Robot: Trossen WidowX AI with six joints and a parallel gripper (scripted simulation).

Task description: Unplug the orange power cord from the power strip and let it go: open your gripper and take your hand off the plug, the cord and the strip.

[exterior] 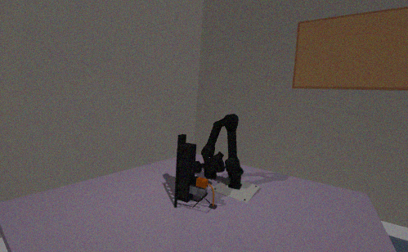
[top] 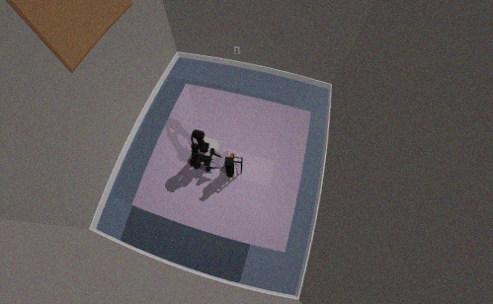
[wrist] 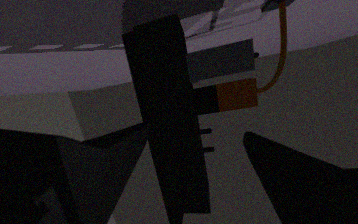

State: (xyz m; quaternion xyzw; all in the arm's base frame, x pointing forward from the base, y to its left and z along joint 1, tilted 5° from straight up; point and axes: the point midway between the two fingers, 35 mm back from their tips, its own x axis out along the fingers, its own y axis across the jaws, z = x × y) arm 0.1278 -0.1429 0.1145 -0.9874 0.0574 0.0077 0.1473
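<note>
Right now the orange plug is 8 cm ahead of my gripper tip, 3 cm to the left of it and 1 cm below it. Round my gripper tip: black power strip (7 cm ahead, 4 cm to the right, 2 cm above).
</note>
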